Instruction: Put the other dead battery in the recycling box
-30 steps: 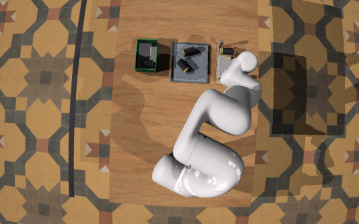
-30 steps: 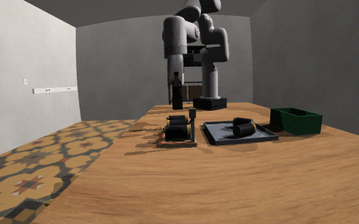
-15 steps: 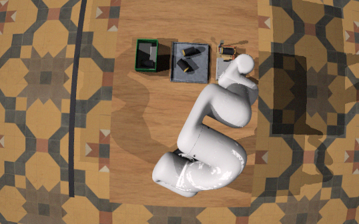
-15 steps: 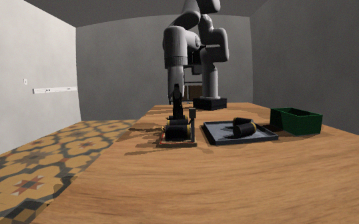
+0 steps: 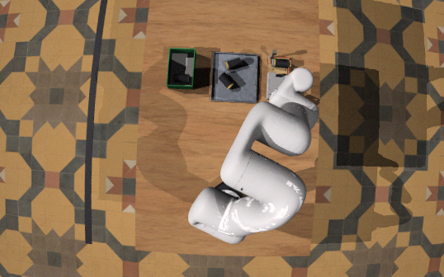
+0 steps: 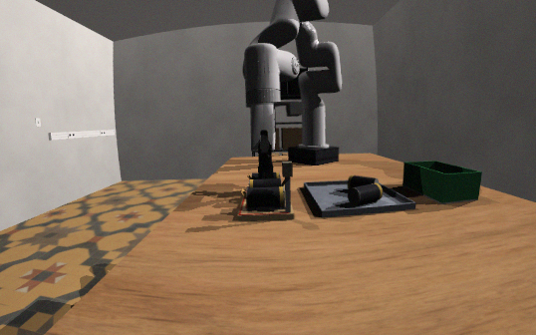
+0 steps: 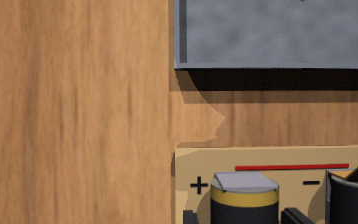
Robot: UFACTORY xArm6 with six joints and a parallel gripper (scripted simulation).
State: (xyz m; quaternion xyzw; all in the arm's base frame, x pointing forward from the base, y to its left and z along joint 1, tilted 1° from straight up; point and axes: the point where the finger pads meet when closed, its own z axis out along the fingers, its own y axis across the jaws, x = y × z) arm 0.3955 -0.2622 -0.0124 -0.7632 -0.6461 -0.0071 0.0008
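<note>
My hand is 10 cm short of the grey tray, 17 cm to the right of it and 4 cm above it. Also, from my hand: green recycling box (15 cm ahead, 37 cm to the left, 3 cm below).
</note>
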